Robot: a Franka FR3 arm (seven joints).
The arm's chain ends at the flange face. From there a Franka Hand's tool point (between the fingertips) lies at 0.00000 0.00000 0.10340 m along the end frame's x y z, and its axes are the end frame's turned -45 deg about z.
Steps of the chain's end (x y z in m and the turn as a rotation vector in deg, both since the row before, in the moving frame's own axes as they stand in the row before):
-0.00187 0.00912 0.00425 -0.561 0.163 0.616
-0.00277 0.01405 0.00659 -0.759 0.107 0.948
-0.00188 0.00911 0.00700 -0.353 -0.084 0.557
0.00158 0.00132 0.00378 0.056 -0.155 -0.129
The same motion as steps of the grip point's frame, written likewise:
-0.00828 0.00605 0.00424 -0.512 -0.281 0.616
-0.01273 0.00907 0.00658 -0.612 -0.461 0.948
-0.00833 0.00545 0.00700 -0.190 -0.309 0.557
0.00006 0.00178 0.00378 0.149 -0.070 -0.129

